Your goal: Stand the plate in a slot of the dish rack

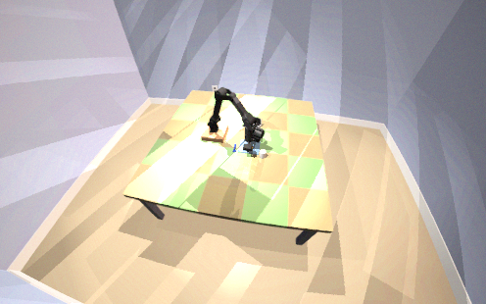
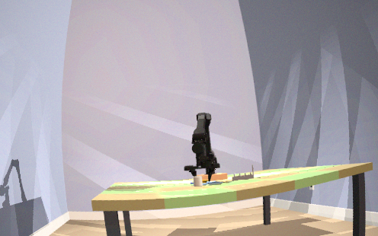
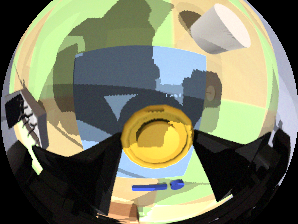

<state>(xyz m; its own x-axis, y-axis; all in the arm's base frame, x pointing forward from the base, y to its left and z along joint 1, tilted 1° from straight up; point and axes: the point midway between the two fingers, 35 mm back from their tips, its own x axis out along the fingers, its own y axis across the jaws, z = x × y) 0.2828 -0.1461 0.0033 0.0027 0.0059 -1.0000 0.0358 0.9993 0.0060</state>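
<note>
Right now the light blue mat is 1 cm ahead of my gripper tip, 2 cm to the left of it and 1 cm below it. From my gripper tip the other things lie so: yellow plate (1 cm above); cup (10 cm ahead, 6 cm to the right, 2 cm above); grey dish rack (3 cm ahead, 23 cm to the left, 2 cm above).
</note>
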